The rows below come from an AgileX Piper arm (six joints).
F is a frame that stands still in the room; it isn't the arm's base.
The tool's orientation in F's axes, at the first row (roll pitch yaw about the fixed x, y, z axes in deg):
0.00 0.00 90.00
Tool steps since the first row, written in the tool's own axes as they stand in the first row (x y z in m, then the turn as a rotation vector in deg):
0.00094 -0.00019 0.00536 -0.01 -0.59 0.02
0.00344 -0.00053 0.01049 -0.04 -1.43 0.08
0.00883 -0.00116 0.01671 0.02 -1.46 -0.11
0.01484 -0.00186 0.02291 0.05 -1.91 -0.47
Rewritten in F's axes. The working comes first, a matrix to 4 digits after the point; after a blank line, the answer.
The tool's axes in the first row as the columns of a matrix, in F's axes (used below as rounded here):
0.0000 -1.0000 0.0000
1.0000 0.0000 0.0000
0.0000 0.0000 1.0000

0.00019 0.00094 0.00536 0.59 -0.01 0.02
0.00053 0.00344 0.01049 1.43 -0.04 0.08
0.00116 0.00883 0.01671 1.46 0.02 -0.11
0.00186 0.01484 0.02291 1.91 0.05 -0.47

